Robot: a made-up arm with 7 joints. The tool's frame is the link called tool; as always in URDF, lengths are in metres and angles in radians.
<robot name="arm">
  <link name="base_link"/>
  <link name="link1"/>
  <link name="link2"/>
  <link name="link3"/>
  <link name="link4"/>
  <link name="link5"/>
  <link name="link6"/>
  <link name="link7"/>
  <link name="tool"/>
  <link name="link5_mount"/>
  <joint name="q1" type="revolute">
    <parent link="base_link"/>
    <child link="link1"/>
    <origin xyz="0 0 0.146" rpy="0 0 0"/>
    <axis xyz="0 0 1"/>
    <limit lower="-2.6" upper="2.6" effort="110" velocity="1.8"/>
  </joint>
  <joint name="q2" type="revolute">
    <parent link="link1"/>
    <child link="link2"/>
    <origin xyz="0.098 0.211 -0.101" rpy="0 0 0"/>
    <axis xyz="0 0 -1"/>
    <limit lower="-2.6" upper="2.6" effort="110" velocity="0.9"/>
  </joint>
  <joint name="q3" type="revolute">
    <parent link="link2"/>
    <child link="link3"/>
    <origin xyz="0.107 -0.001 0.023" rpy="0 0 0"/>
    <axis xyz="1 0 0"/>
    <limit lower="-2.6" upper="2.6" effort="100" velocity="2.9"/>
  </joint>
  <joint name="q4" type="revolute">
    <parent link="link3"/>
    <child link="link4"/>
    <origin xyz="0.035 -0.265 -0.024" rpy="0 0 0"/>
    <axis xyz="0 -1 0"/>
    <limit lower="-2.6" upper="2.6" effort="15" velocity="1.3"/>
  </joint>
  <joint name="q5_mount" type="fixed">
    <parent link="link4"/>
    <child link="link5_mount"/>
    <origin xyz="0.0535 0.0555 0.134" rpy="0 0 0"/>
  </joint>
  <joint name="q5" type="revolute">
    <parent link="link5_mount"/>
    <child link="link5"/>
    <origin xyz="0.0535 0.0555 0.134" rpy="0 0 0"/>
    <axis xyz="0 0 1"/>
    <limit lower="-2.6" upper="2.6" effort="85" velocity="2.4"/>
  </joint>
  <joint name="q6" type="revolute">
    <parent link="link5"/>
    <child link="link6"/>
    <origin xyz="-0.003 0.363 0.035" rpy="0 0 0"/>
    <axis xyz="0 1 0"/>
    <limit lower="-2.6" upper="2.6" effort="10" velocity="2.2"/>
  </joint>
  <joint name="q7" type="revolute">
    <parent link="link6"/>
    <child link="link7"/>
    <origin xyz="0.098 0.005 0.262" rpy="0 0 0"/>
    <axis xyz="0 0 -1"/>
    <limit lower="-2.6" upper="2.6" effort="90" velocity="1.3"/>
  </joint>
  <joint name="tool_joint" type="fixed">
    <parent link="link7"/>
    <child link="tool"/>
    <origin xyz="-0.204 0.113 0.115" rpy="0 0 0"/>
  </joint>
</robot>
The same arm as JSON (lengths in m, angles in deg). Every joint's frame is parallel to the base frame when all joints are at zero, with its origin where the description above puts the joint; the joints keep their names.
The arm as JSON. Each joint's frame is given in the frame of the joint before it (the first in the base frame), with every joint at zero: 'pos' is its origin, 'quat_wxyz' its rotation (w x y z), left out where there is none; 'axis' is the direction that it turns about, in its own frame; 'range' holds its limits. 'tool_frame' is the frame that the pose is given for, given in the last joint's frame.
{"length_unit": "m", "angle_unit": "deg", "joints": [
  {"joint": "q1", "pos": [0.0, 0.0, 0.146], "axis": "+z", "range": [-148.97, 148.97]},
  {"joint": "q2", "pos": [0.098, 0.211, -0.101], "axis": "-z", "range": [-148.97, 148.97]},
  {"joint": "q3", "pos": [0.107, -0.001, 0.023], "axis": "+x", "range": [-148.97, 148.97]},
  {"joint": "q4", "pos": [0.035, -0.265, -0.024], "axis": "-y", "range": [-148.97, 148.97]},
  {"joint": "q5", "pos": [0.107, 0.111, 0.268], "axis": "+z", "range": [-148.97, 148.97]},
  {"joint": "q6", "pos": [-0.003, 0.363, 0.035], "axis": "+y", "range": [-148.97, 148.97]},
  {"joint": "q7", "pos": [0.098, 0.005, 0.262], "axis": "-z", "range": [-148.97, 148.97]}
], "tool_frame": {"pos": [-0.204, 0.113, 0.115]}}

